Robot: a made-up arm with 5 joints. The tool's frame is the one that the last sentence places.
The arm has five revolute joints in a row. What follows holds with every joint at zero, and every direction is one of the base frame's.
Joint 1 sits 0.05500 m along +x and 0.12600 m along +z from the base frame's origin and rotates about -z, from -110.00 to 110.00 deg.
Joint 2 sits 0.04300 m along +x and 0.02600 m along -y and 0.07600 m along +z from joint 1 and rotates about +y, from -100.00 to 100.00 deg.
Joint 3 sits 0.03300 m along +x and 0.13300 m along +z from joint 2 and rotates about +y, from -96.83 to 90.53 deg.
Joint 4 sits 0.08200 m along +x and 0.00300 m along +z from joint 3 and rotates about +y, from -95.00 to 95.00 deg.
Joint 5 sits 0.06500 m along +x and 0.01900 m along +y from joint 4 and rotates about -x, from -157.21 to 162.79 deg.
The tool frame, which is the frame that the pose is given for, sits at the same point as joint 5; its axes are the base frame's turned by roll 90.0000, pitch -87.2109 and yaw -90.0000 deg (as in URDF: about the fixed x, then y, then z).
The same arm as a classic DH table. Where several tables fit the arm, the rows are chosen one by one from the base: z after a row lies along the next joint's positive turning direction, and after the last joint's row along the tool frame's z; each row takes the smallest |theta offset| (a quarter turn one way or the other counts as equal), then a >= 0, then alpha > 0; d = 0 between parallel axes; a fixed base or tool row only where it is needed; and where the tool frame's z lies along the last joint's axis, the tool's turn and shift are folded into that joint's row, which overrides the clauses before.
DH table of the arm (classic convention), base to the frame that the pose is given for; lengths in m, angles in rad. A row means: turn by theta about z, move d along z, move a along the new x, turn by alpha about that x. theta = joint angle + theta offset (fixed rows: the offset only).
base (fixed): a 0.0550, alpha 3.1416, d 0.0000, theta offset 0.0000
joint 1: a 0.0430, alpha 1.5708, d -0.2020, theta offset 0.0000
joint 2: a 0.1370, alpha 0.0000, d 0.0000, theta offset -1.3276
joint 3: a 0.0821, alpha 0.0000, d 0.0000, theta offset 1.2910
joint 4: a 0.0000, alpha 1.5708, d -0.0070, theta offset -1.5342
joint 5: a 0.0000, alpha 0.0000, d -0.0650, theta offset -0.0487
Joint limits (rad, base to tool): -1.9199..1.9199 -1.7453..1.7453 -1.6900..1.5800 -1.6581..1.6581 -2.7438..2.8412

